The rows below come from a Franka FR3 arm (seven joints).
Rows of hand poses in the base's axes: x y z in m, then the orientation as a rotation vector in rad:
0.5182 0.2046 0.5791 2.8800 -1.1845 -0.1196
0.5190 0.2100 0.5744 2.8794 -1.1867 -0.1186
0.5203 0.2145 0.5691 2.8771 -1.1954 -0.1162
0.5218 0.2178 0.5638 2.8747 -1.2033 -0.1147
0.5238 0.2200 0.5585 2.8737 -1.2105 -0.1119
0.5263 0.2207 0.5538 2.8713 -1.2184 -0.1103
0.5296 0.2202 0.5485 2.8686 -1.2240 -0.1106
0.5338 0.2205 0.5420 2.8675 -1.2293 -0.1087
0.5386 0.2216 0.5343 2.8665 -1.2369 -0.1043
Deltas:
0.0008 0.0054 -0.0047 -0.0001 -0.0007 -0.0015
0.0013 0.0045 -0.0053 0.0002 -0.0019 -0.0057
0.0015 0.0033 -0.0053 0.0001 -0.0012 -0.0053
0.0020 0.0022 -0.0053 0.0007 -0.0024 -0.0045
0.0025 0.0007 -0.0047 0.0001 -0.0013 -0.0053
0.0033 -0.0005 -0.0053 -0.0003 0.0003 -0.0040
0.0042 0.0003 -0.0065 0.0003 -0.0015 -0.0034
0.0048 0.0011 -0.0077 0.0005 -0.0034 -0.0048

